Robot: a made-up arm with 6 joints. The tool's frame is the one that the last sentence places.
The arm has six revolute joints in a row. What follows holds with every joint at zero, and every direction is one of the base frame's. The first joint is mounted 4.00 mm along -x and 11.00 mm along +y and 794.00 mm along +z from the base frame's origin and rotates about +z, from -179.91 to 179.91 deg. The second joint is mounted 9.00 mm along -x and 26.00 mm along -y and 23.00 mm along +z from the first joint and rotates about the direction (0, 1, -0.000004), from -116.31 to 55.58 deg. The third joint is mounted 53.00 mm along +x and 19.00 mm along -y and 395.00 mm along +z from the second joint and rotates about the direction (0, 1, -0.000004), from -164.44 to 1.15 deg. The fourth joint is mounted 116.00 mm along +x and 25.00 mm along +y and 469.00 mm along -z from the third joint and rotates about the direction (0, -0.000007, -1), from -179.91 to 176.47 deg. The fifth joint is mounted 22.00 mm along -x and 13.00 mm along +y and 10.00 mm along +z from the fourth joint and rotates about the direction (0, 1, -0.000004), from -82.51 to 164.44 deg. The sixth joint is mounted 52.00 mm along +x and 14.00 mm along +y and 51.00 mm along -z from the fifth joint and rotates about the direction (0, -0.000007, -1), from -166.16 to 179.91 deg. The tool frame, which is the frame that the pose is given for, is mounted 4.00 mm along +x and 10.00 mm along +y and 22.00 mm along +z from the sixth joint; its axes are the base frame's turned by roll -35.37, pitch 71.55 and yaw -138.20 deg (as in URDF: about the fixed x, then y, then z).
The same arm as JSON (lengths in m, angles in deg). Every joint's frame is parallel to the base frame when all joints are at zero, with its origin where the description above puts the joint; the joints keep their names.
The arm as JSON. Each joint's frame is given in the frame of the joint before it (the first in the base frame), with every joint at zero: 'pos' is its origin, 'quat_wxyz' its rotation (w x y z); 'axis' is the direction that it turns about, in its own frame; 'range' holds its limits. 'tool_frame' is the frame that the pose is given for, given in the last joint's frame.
{"length_unit": "m", "angle_unit": "deg", "joints": [
  {"joint": "joint 1", "pos": [-0.004, 0.011, 0.794], "quat_wxyz": [1.0, 0.0, 0.0, 0.0], "axis": "+z", "range": [-179.91, 179.91]},
  {"joint": "joint 2", "pos": [-0.009, -0.026, 0.023], "quat_wxyz": [1.0, 0.0, 0.0, 0.0], "axis": "+y", "range": [-116.31, 55.58]},
  {"joint": "joint 3", "pos": [0.053, -0.019, 0.395], "quat_wxyz": [1.0, 0.0, 0.0, 0.0], "axis": "+y", "range": [-164.44, 1.15]},
  {"joint": "joint 4", "pos": [0.116, 0.025, -0.469], "quat_wxyz": [1.0, 0.0, 0.0, 0.0], "axis": "-z", "range": [-179.91, 176.47]},
  {"joint": "joint 5", "pos": [-0.022, 0.013, 0.01], "quat_wxyz": [1.0, 0.0, 0.0, 0.0], "axis": "+y", "range": [-82.51, 164.44]},
  {"joint": "joint 6", "pos": [0.052, 0.014, -0.051], "quat_wxyz": [1.0, 0.0, 0.0, 0.0], "axis": "-z", "range": [-166.16, 179.91]}
], "tool_frame": {"pos": [0.004, 0.01, 0.022], "quat_wxyz": [0.441658, 0.432406, 0.428944, -0.658764]}}

